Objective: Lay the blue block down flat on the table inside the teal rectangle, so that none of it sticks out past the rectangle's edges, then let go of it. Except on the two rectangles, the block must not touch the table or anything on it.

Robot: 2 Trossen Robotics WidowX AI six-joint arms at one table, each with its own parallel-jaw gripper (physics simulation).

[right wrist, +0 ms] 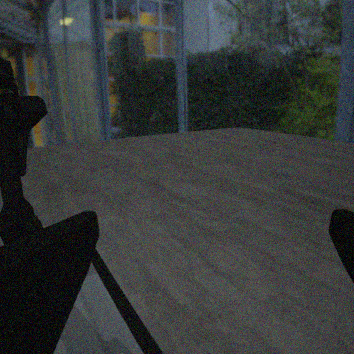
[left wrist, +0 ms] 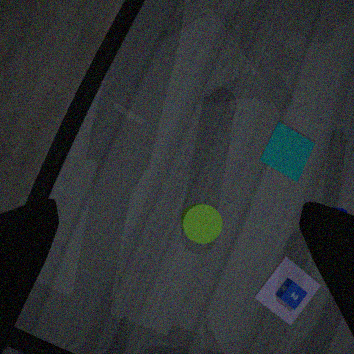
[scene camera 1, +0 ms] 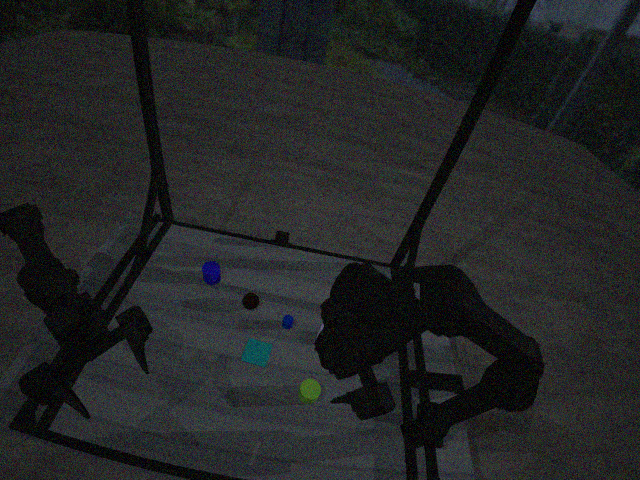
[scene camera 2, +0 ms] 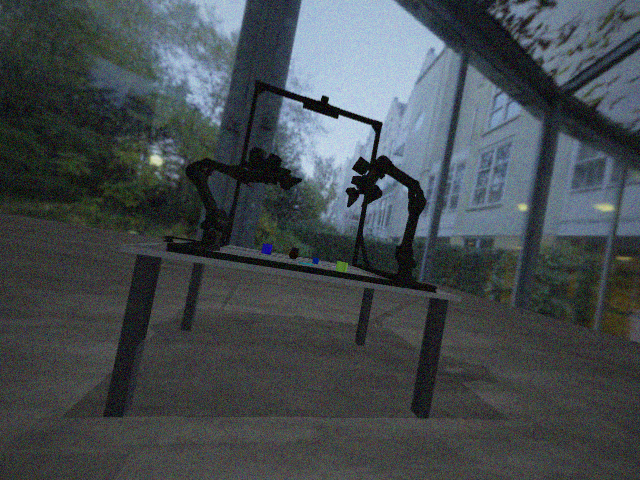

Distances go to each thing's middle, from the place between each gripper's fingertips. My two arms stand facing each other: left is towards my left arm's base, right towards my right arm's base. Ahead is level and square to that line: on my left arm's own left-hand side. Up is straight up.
Labels:
My left gripper is now 60 mm past the green cylinder (left wrist: 201, 223), 10 mm to the right of it and 280 mm above it. Round my left hand: teal rectangle (left wrist: 287, 151) (130 mm behind, 160 mm to the right, 300 mm below); then pale lilac rectangle (left wrist: 266, 295) (240 mm behind, 30 mm to the left, 300 mm below).
I see my right gripper 27 cm past the teal rectangle, 12 cm to the right of it and 34 cm above it. Also, from my right hand: green cylinder: 20 cm behind, 28 cm to the left, 32 cm below; then pale lilac rectangle: 38 cm behind, 31 cm to the left, 34 cm below.

